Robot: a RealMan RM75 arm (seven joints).
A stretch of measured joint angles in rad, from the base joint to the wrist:
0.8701, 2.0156, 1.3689, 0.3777, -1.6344, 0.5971, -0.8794
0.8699, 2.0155, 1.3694, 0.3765, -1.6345, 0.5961, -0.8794
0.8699, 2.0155, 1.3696, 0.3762, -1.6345, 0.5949, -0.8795
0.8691, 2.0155, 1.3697, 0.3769, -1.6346, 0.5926, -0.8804
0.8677, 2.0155, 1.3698, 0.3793, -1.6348, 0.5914, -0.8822
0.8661, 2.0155, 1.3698, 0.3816, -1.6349, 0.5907, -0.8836
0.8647, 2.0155, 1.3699, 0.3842, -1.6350, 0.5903, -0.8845
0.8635, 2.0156, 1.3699, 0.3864, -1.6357, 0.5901, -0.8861
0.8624, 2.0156, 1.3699, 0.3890, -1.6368, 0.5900, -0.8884
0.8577, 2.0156, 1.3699, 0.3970, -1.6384, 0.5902, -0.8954
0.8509, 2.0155, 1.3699, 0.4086, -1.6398, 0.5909, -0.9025
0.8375, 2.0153, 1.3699, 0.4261, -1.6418, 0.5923, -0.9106
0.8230, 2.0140, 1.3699, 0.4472, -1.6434, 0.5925, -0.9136
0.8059, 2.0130, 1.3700, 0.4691, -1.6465, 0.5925, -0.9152
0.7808, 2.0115, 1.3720, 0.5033, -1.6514, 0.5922, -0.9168
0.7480, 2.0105, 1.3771, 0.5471, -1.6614, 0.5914, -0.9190
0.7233, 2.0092, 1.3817, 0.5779, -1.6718, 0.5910, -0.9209
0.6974, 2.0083, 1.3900, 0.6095, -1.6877, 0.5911, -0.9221
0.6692, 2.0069, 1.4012, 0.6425, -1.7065, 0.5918, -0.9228
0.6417, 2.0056, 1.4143, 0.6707, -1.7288, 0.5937, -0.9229
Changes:
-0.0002, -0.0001, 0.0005, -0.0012, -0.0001, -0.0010, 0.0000
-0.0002, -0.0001, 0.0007, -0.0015, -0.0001, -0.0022, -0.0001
-0.0010, -0.0001, 0.0008, -0.0008, -0.0002, -0.0045, -0.0010
-0.0024, -0.0001, 0.0009, 0.0016, -0.0004, -0.0057, -0.0028
-0.0040, -0.0001, 0.0009, 0.0039, -0.0005, -0.0064, -0.0042
-0.0054, -0.0001, 0.0010, 0.0065, -0.0006, -0.0068, -0.0051
-0.0066, 0.0000, 0.0010, 0.0087, -0.0013, -0.0070, -0.0067
-0.0077, 0.0000, 0.0010, 0.0113, -0.0024, -0.0071, -0.0090
-0.0124, 0.0000, 0.0010, 0.0193, -0.0040, -0.0069, -0.0160
-0.0192, -0.0001, 0.0010, 0.0309, -0.0054, -0.0062, -0.0231
-0.0326, -0.0003, 0.0010, 0.0484, -0.0074, -0.0048, -0.0312
-0.0471, -0.0016, 0.0010, 0.0695, -0.0090, -0.0046, -0.0342
-0.0642, -0.0026, 0.0011, 0.0914, -0.0121, -0.0046, -0.0358
-0.0893, -0.0041, 0.0031, 0.1256, -0.0170, -0.0049, -0.0374
-0.1221, -0.0051, 0.0082, 0.1694, -0.0270, -0.0057, -0.0396
-0.1468, -0.0064, 0.0128, 0.2002, -0.0374, -0.0061, -0.0415
-0.1727, -0.0073, 0.0211, 0.2318, -0.0533, -0.0060, -0.0427
-0.2009, -0.0087, 0.0323, 0.2648, -0.0721, -0.0053, -0.0434
-0.2284, -0.0100, 0.0454, 0.2930, -0.0944, -0.0034, -0.0435

